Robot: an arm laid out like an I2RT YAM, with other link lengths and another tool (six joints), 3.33 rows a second.
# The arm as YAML. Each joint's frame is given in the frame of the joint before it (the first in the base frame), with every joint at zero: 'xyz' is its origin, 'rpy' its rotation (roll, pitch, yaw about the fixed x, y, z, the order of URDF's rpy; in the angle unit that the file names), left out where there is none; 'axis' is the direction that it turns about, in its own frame. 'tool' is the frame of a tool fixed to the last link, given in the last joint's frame.
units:
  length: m
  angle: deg
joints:
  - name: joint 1
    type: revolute
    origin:
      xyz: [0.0, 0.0, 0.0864]
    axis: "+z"
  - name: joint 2
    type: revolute
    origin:
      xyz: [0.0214, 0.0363, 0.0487]
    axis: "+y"
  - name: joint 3
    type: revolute
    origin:
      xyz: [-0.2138, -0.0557, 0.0]
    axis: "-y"
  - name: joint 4
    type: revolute
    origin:
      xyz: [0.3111, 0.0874, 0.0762]
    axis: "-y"
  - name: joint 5
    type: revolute
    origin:
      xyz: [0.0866, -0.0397, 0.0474]
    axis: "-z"
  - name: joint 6
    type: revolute
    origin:
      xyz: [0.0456, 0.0, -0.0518]
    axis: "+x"
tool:
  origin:
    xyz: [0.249, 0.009, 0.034]
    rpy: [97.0, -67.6, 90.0]
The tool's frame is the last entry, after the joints.
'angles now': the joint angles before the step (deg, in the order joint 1, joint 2, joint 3, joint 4, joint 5, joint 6). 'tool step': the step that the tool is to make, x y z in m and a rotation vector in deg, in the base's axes. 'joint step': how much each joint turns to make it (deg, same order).
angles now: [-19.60, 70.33, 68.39, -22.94, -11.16, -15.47]
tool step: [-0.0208, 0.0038, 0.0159, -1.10, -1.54, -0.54]
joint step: [0.00, -6.44, -3.71, -0.95, 0.70, -0.26]
